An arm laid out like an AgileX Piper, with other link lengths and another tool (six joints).
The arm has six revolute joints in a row. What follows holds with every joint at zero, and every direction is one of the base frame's.
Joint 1 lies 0.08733 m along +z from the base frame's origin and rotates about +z.
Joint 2 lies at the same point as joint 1 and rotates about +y.
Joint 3 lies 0.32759 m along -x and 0.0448 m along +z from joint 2 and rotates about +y.
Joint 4 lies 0.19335 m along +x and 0.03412 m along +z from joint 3 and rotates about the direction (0.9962, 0, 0.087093).
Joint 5 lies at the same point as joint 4 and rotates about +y.
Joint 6 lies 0.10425 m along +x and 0.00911 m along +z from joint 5 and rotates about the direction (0.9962, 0, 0.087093).
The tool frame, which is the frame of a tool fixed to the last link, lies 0.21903 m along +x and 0.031 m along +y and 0.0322 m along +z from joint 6; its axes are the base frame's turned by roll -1.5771, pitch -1.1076 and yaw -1.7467 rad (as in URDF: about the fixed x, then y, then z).
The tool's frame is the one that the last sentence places.
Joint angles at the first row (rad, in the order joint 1, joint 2, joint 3, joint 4, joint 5, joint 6):
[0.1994 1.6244 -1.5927 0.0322 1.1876 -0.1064]
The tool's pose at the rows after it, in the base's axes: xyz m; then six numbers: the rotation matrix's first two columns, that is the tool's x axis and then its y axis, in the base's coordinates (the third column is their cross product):
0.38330 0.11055 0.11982 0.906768 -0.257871 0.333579 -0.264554 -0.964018 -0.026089
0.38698 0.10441 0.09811 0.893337 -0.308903 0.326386 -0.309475 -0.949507 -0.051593
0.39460 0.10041 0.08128 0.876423 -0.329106 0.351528 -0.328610 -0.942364 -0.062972
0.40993 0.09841 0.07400 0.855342 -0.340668 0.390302 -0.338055 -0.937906 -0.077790
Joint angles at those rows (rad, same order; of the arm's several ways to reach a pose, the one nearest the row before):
[0.1371 1.6255 -1.4517 0.0884 1.0849 -0.1064]
[0.1071 1.6269 -1.3322 0.1169 0.9597 -0.1064]
[0.1017 1.6301 -1.2280 0.1204 0.8221 -0.1064]
[0.1010 1.6458 -1.1762 0.1204 0.7093 -0.1064]

